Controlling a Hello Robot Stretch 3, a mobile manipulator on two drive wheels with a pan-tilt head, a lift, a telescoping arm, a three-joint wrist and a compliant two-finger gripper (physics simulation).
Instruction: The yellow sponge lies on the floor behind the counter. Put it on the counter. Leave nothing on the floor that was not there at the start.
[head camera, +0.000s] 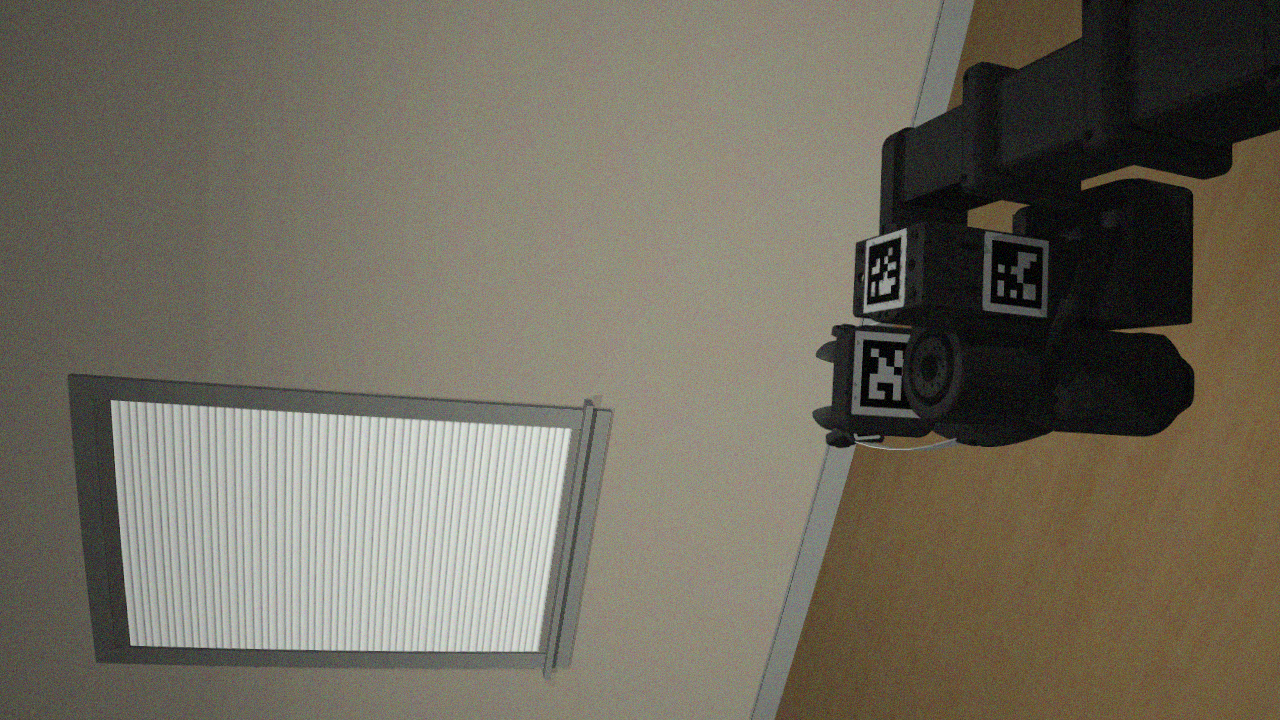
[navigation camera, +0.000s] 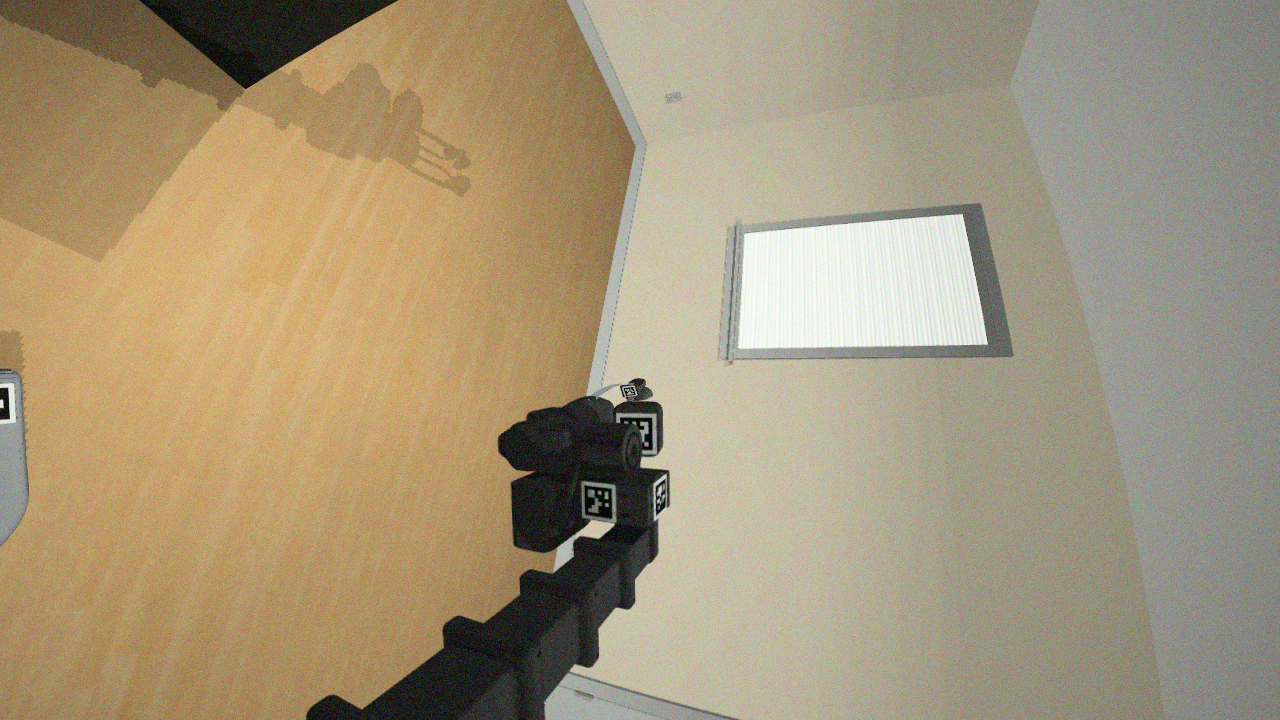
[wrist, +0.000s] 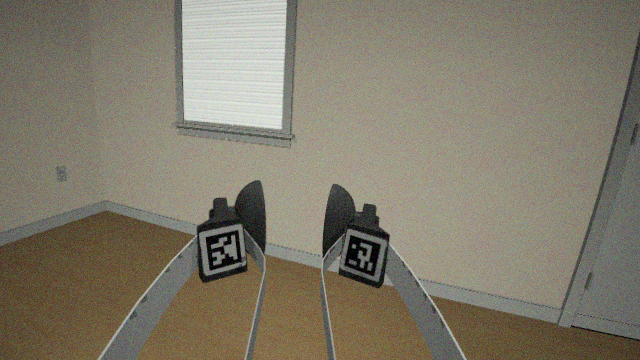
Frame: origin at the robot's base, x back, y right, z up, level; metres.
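Seen in the pictures: gripper, fingertip midpoint: (head camera: 830, 385) (wrist: 295, 208).
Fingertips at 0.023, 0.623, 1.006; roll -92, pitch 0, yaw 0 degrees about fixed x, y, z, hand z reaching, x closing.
A point is followed by its place in that frame, as x, y, z.
My gripper (head camera: 823, 385) @[0.023, 0.623, 1.007] (navigation camera: 642, 390) @[0.023, 0.623, 1.007] (wrist: 295, 208) @[0.023, 0.623, 1.007] is open, with no object between its two fingertips. In the wrist view it faces the wall below a window, with the wood floor (wrist: 295, 320) @[0.052, 1.733, 0.000] beneath. The arm (navigation camera: 501, 653) @[0.082, 0.174, 1.113] is extended, and the gripper is raised above floor level. The yellow sponge does not show in these views. No counter top can be made out. A black flat-sided body (navigation camera: 259, 35) @[-0.749, 0.481, 0.195] stands at the top left of the navigation view; I cannot tell whether it is part of the counter.
A window (head camera: 340, 528) @[-0.382, 2.495, 1.445] (navigation camera: 863, 282) @[-0.406, 2.507, 1.491] (wrist: 234, 65) @[-0.385, 2.497, 1.219] is in the wall. A pale baseboard (head camera: 805, 573) @[-0.493, 2.537, 0.047] (wrist: 492, 297) @[1.127, 1.812, 0.074] runs along the floor's edge. A door (wrist: 612, 250) @[1.562, 1.612, 0.466] is at the right in the wrist view. Part of my base (navigation camera: 10, 483) @[0.123, 0.150, 0.160] shows at the left in the navigation view.
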